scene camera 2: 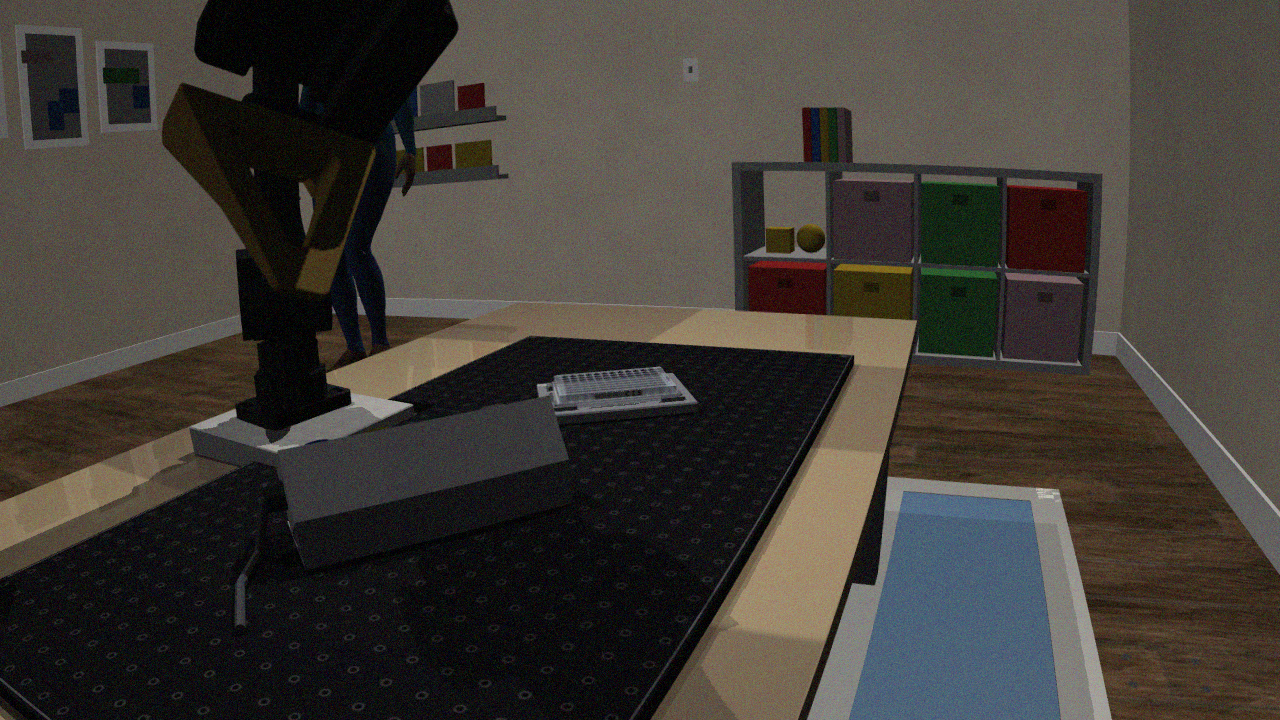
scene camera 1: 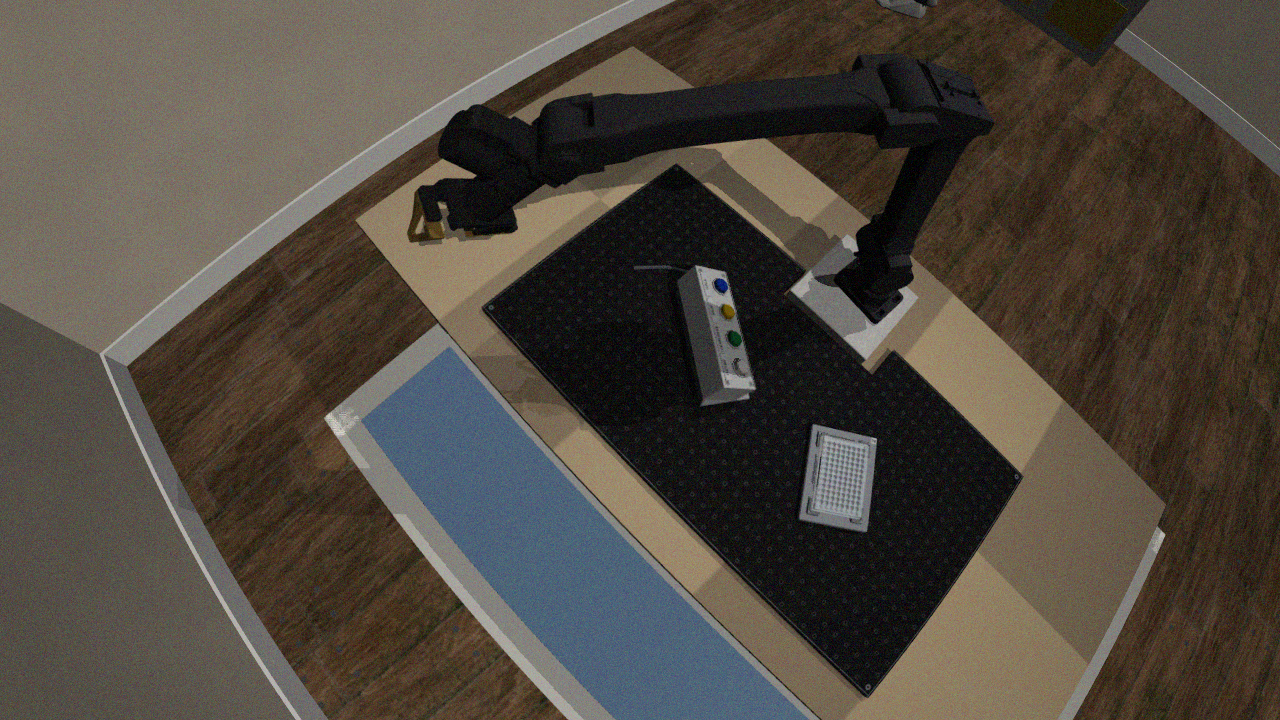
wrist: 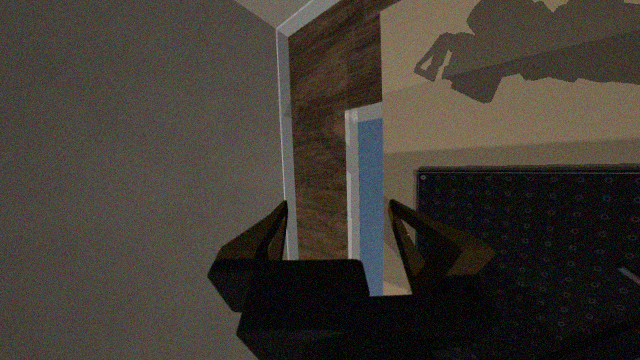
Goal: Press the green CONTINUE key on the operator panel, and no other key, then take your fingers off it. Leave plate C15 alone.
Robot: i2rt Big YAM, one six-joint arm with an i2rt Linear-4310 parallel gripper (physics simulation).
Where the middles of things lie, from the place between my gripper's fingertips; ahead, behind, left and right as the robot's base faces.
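Scene:
White well plate (scene camera 2: pixel 601 388): far below my hand, far to the left of it and far behind it.

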